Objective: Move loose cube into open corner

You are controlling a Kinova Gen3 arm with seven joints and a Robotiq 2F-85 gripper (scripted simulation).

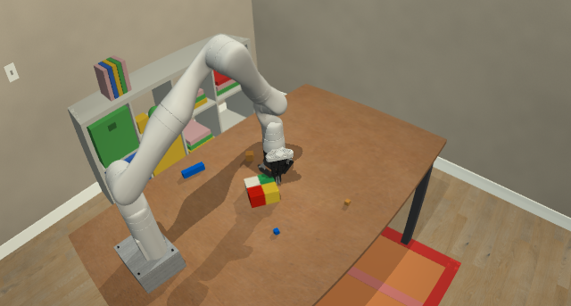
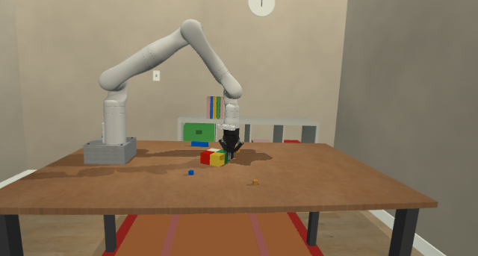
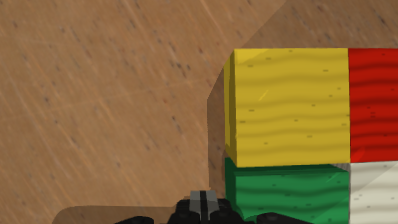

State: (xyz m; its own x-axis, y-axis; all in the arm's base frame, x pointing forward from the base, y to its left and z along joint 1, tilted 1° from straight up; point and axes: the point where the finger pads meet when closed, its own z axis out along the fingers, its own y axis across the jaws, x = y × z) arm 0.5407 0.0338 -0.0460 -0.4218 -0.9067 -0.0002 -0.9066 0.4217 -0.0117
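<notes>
Right now the green cube is 40 mm behind my hand, 20 mm to the left of it and 10 mm below it. Also, from my hand: red cube 110 mm behind, 10 mm to the right, 10 mm below; then white cube 80 mm behind, 40 mm to the left, 10 mm below; then yellow cube 60 mm behind, 30 mm to the right, 10 mm below.
</notes>
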